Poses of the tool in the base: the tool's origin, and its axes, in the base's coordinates. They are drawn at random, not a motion.
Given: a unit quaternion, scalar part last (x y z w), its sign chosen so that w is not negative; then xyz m.
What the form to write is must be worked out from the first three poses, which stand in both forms.
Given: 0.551 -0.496 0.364 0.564 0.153 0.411 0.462
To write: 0.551 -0.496 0.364 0.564 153 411 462
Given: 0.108 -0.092 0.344 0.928 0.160 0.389 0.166
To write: 0.108 -0.092 0.344 0.928 160 389 166
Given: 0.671 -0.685 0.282 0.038 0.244 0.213 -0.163
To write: 0.671 -0.685 0.282 0.038 244 213 -163
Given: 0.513 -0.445 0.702 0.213 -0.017 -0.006 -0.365
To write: 0.513 -0.445 0.702 0.213 -17 -6 -365
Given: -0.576 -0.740 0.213 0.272 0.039 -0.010 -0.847
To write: -0.576 -0.740 0.213 0.272 39 -10 -847
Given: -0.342 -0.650 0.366 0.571 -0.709 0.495 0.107
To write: -0.342 -0.650 0.366 0.571 -709 495 107
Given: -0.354 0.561 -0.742 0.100 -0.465 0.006 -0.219
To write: -0.354 0.561 -0.742 0.100 -465 6 -219
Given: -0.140 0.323 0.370 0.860 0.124 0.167 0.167
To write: -0.140 0.323 0.370 0.860 124 167 167
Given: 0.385 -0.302 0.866 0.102 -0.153 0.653 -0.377
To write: 0.385 -0.302 0.866 0.102 -153 653 -377
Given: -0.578 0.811 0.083 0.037 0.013 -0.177 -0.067
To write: -0.578 0.811 0.083 0.037 13 -177 -67
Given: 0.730 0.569 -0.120 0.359 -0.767 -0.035 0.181
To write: 0.730 0.569 -0.120 0.359 -767 -35 181
